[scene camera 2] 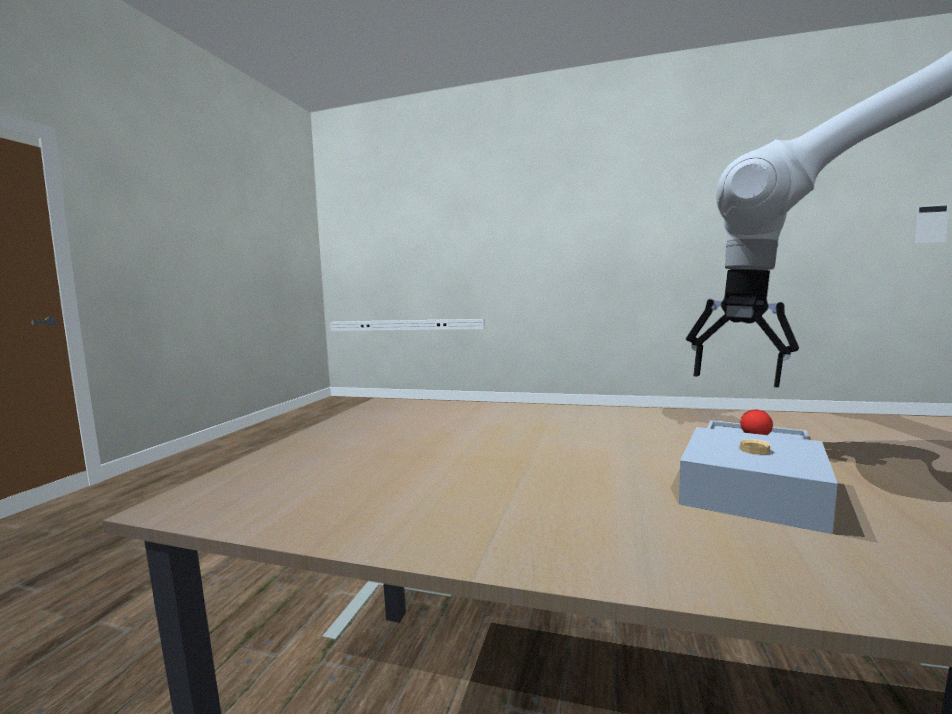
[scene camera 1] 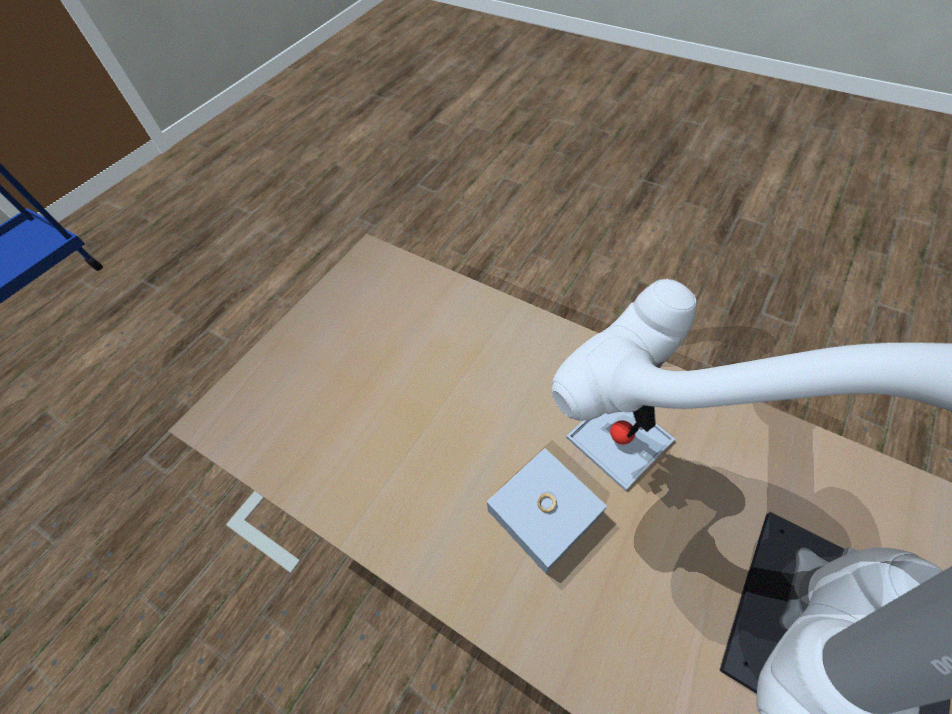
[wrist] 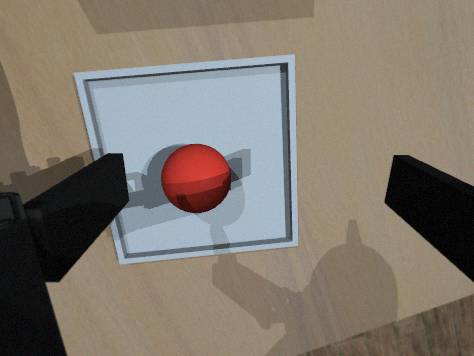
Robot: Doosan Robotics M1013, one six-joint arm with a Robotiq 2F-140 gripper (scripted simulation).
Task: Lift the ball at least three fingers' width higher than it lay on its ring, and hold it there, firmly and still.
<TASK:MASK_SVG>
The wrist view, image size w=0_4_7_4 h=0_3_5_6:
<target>my gripper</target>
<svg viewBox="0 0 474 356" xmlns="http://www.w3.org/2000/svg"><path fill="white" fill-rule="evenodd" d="M394 155L384 203L474 282L474 186L412 156ZM123 153L107 153L25 204L22 204L18 193L0 193L0 356L67 356L46 282L60 282L129 202Z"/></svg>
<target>red ball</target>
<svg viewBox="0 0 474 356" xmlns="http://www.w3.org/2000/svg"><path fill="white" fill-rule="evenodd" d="M188 144L175 150L165 161L161 172L161 185L167 199L178 209L189 213L204 213L216 208L226 198L231 186L231 171L226 159L216 149L204 144Z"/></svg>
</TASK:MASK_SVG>
